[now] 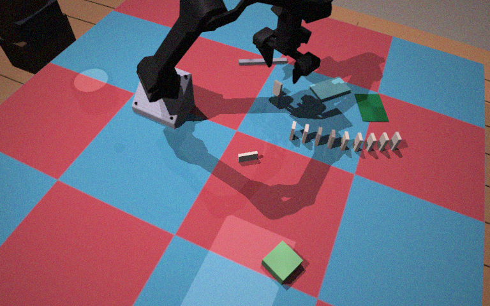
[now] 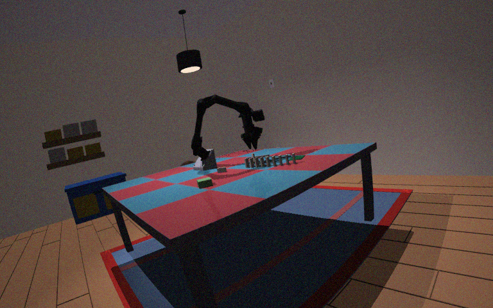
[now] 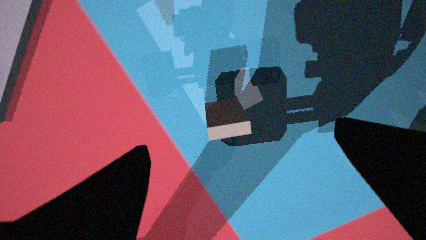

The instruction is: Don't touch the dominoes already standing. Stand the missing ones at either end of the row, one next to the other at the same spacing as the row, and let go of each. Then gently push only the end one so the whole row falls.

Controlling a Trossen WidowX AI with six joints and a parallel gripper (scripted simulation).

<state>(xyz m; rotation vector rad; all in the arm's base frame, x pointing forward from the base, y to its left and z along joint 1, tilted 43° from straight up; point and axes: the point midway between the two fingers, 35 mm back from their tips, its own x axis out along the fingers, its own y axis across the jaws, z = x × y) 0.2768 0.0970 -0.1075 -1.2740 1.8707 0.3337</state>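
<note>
Right now my gripper tip is 120 mm to the right of the grey bar, 80 mm past it and 70 mm above it. Also, from my gripper tip: dark green flat tile 270 mm ahead, 70 mm below, 30 mm to the left; then light blue flat tile 140 mm ahead, 70 mm to the left, 70 mm below; then light green block 490 mm to the right, 110 mm ahead, 60 mm below.
</note>
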